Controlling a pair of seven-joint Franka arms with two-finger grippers.
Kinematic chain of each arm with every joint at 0, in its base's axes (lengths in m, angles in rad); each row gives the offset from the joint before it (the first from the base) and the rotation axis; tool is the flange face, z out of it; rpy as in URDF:
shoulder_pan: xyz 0 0 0.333 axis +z
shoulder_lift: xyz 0 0 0 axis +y
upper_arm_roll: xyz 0 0 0.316 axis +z
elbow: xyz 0.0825 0 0 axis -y
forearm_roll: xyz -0.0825 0 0.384 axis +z
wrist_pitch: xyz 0 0 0 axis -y
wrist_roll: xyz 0.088 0 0 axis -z
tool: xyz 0 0 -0.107 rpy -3.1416 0 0
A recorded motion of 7 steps. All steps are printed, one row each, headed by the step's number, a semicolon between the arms.
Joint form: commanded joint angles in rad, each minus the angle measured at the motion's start. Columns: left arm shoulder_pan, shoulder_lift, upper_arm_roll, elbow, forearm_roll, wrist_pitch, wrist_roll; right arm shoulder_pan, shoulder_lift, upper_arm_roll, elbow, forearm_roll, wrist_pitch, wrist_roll.
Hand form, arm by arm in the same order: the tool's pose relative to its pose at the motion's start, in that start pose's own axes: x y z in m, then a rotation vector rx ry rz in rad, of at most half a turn. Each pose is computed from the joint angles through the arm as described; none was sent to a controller.
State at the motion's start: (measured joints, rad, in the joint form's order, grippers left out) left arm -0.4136 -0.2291 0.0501 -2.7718 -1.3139 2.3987 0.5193; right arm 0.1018 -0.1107 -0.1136 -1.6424 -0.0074 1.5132 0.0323
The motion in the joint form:
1: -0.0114 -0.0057 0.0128 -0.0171 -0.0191 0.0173 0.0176; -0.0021 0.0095 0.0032 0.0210 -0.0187 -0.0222 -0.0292
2: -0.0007 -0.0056 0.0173 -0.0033 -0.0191 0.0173 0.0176; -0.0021 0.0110 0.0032 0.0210 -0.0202 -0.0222 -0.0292
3: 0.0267 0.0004 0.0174 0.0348 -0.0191 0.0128 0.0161; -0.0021 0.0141 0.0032 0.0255 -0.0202 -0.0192 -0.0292
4: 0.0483 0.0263 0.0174 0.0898 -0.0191 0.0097 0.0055; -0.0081 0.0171 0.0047 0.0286 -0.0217 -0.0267 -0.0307
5: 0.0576 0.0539 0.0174 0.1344 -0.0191 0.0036 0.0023; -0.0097 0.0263 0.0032 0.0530 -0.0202 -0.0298 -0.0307
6: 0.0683 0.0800 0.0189 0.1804 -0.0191 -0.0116 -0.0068; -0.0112 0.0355 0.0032 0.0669 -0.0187 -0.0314 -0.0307
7: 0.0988 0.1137 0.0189 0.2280 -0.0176 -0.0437 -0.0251; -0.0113 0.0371 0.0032 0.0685 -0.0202 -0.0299 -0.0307
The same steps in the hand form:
1: -0.0032 -0.0065 -0.0005 0.0005 0.0140 -0.0057; 0.0007 0.0012 -0.0031 -0.0202 -0.0102 -0.0287
2: 0.0036 -0.0039 -0.0061 -0.0090 0.0321 -0.0076; 0.0012 0.0013 -0.0023 -0.0219 -0.0117 -0.0286
3: 0.0191 0.0044 -0.0174 -0.0297 0.0667 -0.0071; 0.0025 0.0012 -0.0031 -0.0222 -0.0073 -0.0285
4: 0.0385 0.0146 -0.0260 -0.0464 0.0973 -0.0131; 0.0027 0.0035 -0.0024 -0.0242 -0.0147 -0.0253
5: 0.0525 0.0226 -0.0290 -0.0570 0.1095 -0.0107; 0.0053 0.0047 -0.0088 -0.0233 -0.0026 -0.0219
6: 0.0667 0.0312 -0.0328 -0.0741 0.1173 -0.0137; 0.0080 0.0050 -0.0104 -0.0227 0.0006 -0.0203
7: 0.0835 0.0338 -0.0388 -0.0973 0.1197 -0.0394; 0.0087 0.0051 -0.0104 -0.0243 0.0021 -0.0201

